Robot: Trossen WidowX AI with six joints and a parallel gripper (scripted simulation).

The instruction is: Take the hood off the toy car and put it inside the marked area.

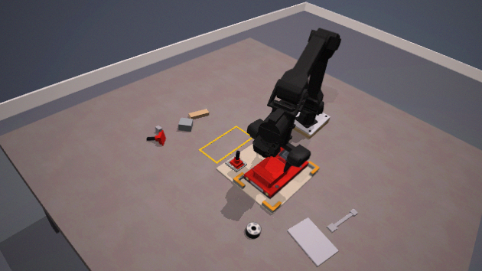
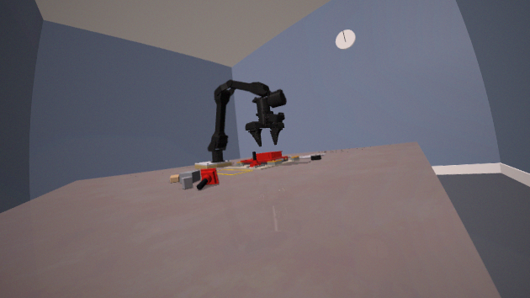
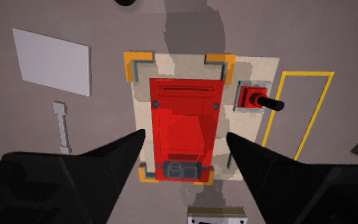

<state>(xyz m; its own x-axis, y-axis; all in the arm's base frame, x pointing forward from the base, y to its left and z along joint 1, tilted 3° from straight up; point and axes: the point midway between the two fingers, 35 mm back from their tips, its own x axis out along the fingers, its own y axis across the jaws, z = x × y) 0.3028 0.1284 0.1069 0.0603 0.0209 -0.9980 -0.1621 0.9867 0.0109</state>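
Now: gripper tip 4 cm above the red hood. The rest, counted from my gripper tip: wheel (15 cm ahead, 11 cm to the left, 7 cm below); then tan bar (2 cm ahead, 38 cm to the right, 7 cm below); then grey sheet (4 cm ahead, 23 cm to the left, 8 cm below).
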